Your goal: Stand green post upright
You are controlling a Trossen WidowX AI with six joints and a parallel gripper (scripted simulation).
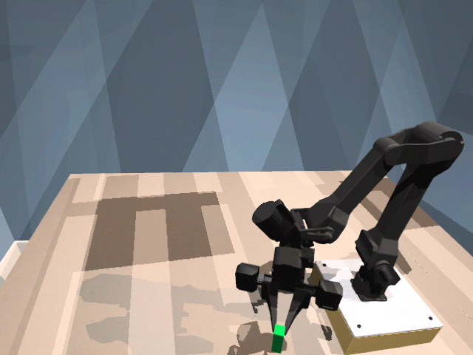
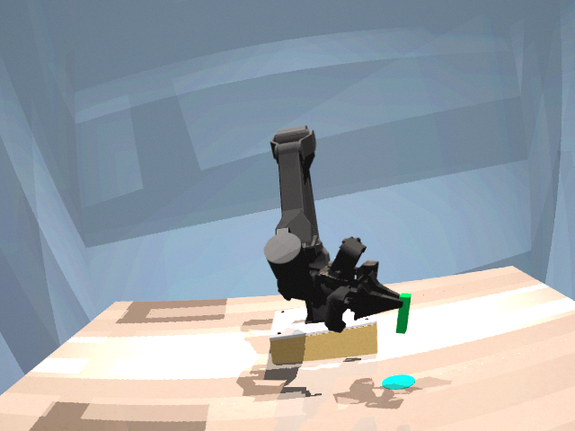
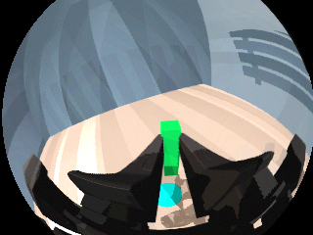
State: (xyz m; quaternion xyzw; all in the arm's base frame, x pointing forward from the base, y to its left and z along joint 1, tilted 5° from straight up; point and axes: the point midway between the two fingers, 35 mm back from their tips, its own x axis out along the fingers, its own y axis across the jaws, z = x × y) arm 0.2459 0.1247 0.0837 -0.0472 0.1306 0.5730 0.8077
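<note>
Now: the cyan circle 20 mm behind my gripper tip, 10 mm to the right of it and 160 mm below it. Also, from my gripper tip: green post 20 mm below.
</note>
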